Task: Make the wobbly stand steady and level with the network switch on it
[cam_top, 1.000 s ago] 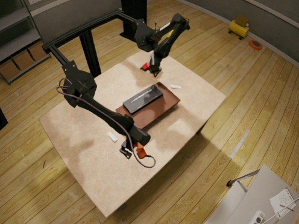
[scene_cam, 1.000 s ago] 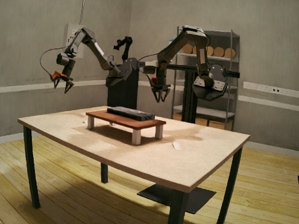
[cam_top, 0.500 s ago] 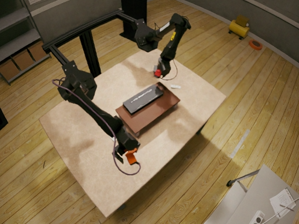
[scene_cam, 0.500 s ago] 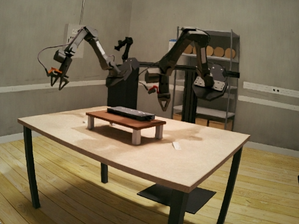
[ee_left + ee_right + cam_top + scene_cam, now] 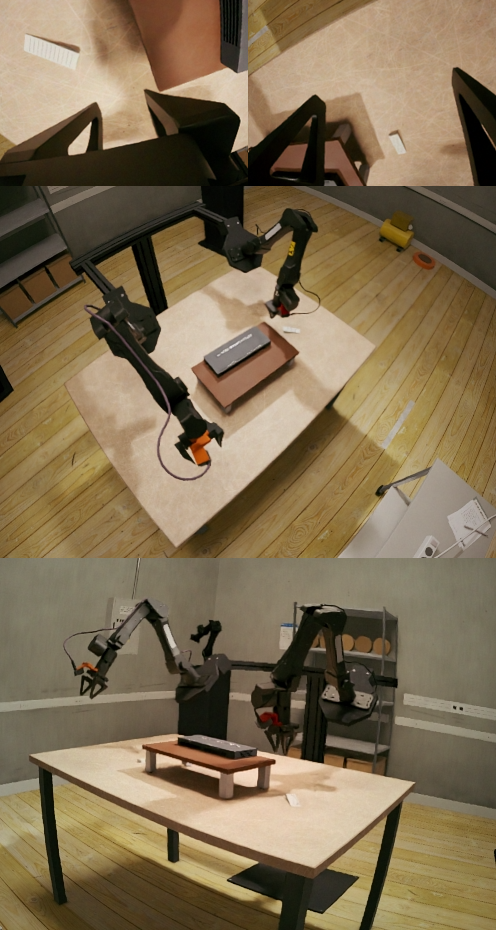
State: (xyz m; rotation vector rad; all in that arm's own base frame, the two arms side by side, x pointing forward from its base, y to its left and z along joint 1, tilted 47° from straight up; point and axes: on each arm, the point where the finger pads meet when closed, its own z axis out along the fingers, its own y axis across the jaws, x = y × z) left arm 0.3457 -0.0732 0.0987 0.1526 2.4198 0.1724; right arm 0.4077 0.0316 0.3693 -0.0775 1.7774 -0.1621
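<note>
The white wedge lies 130 mm below my left hand, 90 mm to the left of it and 60 mm ahead of it. From my left hand the other things lie so: brown stand: 260 mm to the right, 90 mm below, 40 mm ahead; network switch: 250 mm to the right, 20 mm below, 10 mm behind.
</note>
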